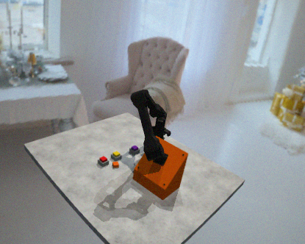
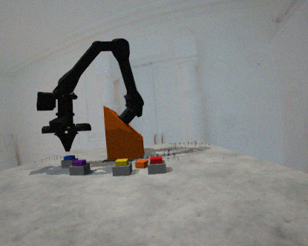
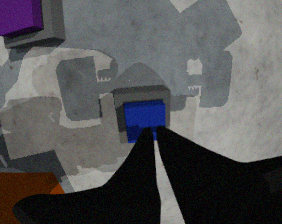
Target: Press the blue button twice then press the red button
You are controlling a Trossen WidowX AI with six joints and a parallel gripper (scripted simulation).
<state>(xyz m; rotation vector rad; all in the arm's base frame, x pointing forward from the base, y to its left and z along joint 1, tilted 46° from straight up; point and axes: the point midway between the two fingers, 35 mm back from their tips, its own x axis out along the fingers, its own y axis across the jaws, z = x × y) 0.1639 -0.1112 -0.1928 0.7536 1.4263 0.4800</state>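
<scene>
The blue button lies 20 mm below my gripper tip. Round my gripper tip: yellow button 140 mm ahead, 210 mm to the left, 20 mm below; then small orange block 100 mm ahead, 270 mm to the left, 50 mm below; then purple button 110 mm ahead, 80 mm to the left, 20 mm below.
</scene>
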